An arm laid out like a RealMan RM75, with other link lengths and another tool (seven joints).
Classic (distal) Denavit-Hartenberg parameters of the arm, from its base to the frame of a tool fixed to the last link. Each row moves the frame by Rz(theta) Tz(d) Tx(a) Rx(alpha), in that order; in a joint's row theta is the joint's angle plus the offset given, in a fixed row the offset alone. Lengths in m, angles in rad.
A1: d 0.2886; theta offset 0; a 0; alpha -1.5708
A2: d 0; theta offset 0; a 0; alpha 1.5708
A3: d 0.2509; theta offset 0; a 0; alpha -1.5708
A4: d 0; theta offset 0; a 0; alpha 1.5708
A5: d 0.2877; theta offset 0; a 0; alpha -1.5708
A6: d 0; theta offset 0; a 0; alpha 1.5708
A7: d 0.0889; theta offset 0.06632; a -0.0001; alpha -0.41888
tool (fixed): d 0.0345; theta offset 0; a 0; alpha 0
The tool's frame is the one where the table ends.
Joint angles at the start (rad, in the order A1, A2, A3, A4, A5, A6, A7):
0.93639 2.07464 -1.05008 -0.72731 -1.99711 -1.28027 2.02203
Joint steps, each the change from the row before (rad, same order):
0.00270 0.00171 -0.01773 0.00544 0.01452 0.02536 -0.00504
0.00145 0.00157 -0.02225 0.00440 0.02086 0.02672 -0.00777
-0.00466 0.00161 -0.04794 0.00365 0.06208 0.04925 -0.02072
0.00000 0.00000 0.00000 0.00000 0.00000 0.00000 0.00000
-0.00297 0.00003 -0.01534 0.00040 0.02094 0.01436 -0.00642
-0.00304 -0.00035 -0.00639 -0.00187 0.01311 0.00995 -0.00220
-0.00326 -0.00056 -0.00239 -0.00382 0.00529 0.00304 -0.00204
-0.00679 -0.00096 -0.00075 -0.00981 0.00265 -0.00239 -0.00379
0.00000 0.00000 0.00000 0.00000 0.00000 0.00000 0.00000
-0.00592 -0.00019 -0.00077 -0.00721 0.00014 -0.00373 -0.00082
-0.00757 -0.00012 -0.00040 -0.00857 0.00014 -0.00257 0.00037
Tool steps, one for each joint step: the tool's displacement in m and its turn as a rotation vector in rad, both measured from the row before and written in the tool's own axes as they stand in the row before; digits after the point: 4 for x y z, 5 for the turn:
-0.0011 -0.0013 0.0047 0.00771 -0.00405 -0.00884
-0.0012 -0.0009 0.0052 0.00590 -0.00522 -0.01198
-0.0020 -0.0006 0.0087 0.00377 -0.02392 -0.02559
0.0000 0.0000 0.0000 0.00000 0.00000 0.00000
-0.0002 -0.0001 0.0022 0.00082 -0.00858 -0.00666
-0.0007 -0.0002 0.0002 0.00328 -0.01004 -0.00341
-0.0004 0.0001 -0.0007 0.00196 -0.00412 -0.00363
-0.0003 0.0007 -0.0021 0.00096 -0.00172 -0.00722
0.0000 0.0000 0.0000 0.00000 0.00000 0.00000
0.0005 0.0006 -0.0014 -0.00044 0.00024 -0.00226
0.0007 0.0005 -0.0019 0.00144 -0.00165 -0.00126

